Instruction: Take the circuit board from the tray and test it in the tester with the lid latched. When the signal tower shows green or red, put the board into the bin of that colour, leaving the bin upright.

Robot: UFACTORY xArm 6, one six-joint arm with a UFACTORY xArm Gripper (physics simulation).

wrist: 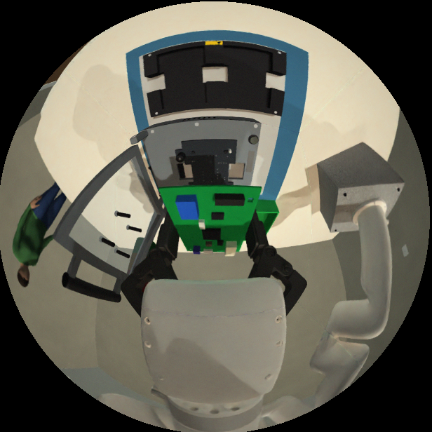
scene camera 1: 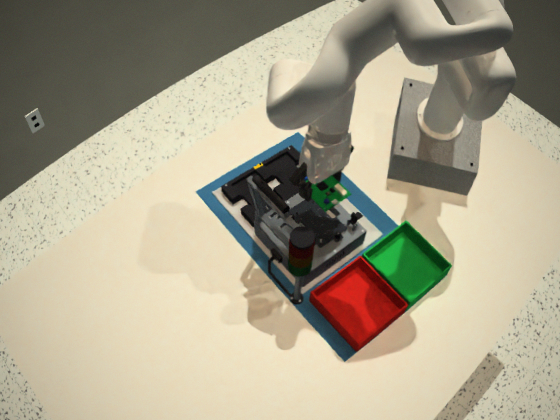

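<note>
My gripper is shut on the green circuit board, with a finger at each side edge. The board is held above the table near the tester, apart from its dark nest in the wrist view. The tester's lid stands open. The black tray holds no board. The signal tower shows dark red, amber and green bands, none plainly lit. The red bin and green bin stand upright, side by side.
The lid's black handle sticks up beside the gripper. A blue mat lies under the tray and tester. A cable runs to the tower's foot. The grey robot base block stands behind the green bin.
</note>
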